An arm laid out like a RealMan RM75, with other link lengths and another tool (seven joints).
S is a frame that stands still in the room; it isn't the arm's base.
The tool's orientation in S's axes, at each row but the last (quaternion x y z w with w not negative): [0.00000, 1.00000, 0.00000, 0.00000]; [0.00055, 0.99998, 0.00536, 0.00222]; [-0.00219, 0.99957, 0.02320, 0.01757]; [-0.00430, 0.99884, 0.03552, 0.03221]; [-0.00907, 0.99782, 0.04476, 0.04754]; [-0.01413, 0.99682, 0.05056, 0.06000]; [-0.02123, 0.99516, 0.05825, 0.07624]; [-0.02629, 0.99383, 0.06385, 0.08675]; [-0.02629, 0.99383, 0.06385, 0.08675]
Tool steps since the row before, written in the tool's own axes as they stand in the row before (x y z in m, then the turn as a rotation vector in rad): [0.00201, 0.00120, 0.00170, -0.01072, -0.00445, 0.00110]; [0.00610, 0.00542, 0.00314, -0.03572, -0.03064, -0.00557]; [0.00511, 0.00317, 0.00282, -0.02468, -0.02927, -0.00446]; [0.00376, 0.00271, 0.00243, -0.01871, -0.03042, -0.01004]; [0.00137, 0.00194, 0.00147, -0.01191, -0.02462, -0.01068]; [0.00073, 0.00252, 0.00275, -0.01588, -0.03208, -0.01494]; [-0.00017, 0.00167, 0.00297, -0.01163, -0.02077, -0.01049]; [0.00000, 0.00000, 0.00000, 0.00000, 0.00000, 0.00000]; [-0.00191, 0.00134, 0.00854, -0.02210, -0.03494, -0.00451]
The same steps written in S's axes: [-0.00201, 0.00120, -0.00170, 0.01072, -0.00445, -0.00110]; [-0.00608, 0.00546, -0.00311, 0.03566, -0.03074, 0.00540]; [-0.00502, 0.00328, -0.00285, 0.02466, -0.02936, 0.00397]; [-0.00363, 0.00285, -0.00247, 0.01836, -0.03094, 0.00905]; [-0.00127, 0.00205, -0.00142, 0.01140, -0.02532, 0.00955]; [-0.00049, 0.00277, -0.00255, 0.01509, -0.03308, 0.01350]; [0.00053, 0.00202, -0.00270, 0.01098, -0.02147, 0.00975]; [0.00000, 0.00000, 0.00000, 0.00000, 0.00000, 0.00000]; [0.00324, 0.00253, -0.00784, 0.02319, -0.03429, 0.00402]
